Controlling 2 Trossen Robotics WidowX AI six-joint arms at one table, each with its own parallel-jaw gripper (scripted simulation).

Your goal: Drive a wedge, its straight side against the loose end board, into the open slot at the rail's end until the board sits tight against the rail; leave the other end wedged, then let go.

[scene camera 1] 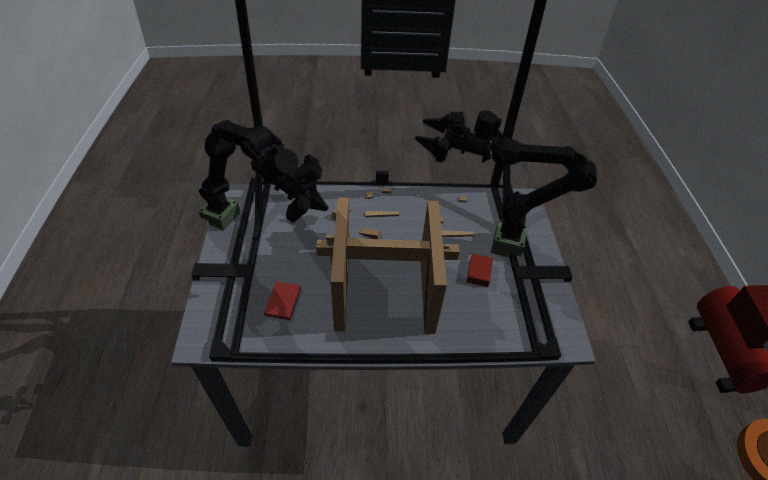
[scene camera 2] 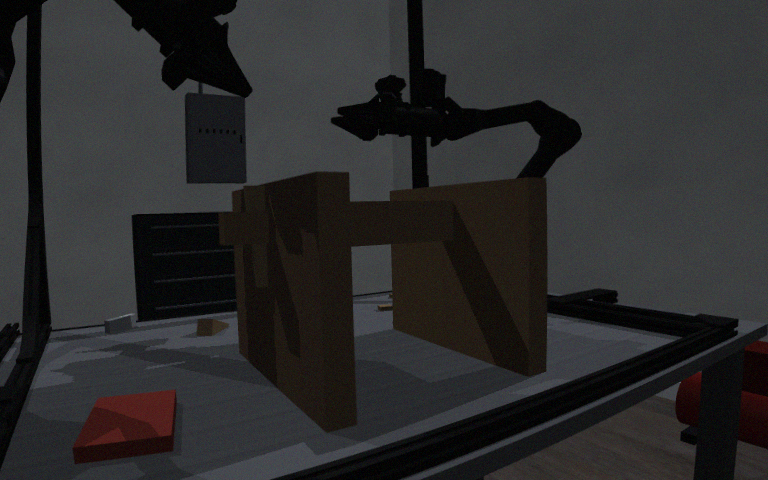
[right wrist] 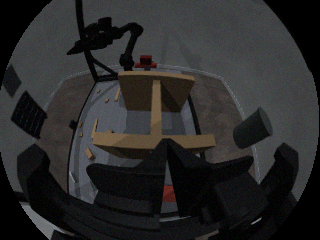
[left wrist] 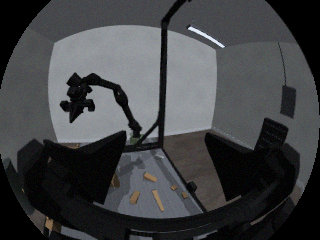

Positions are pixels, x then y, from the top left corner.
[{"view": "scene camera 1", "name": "left gripper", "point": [419, 128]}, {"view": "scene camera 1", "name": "right gripper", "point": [327, 209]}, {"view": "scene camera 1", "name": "wooden rail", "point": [367, 249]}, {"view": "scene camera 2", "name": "left gripper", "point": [334, 115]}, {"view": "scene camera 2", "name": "right gripper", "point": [249, 94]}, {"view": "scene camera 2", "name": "wooden rail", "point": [372, 222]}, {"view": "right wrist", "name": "right gripper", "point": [166, 142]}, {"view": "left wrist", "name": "left gripper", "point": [167, 136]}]
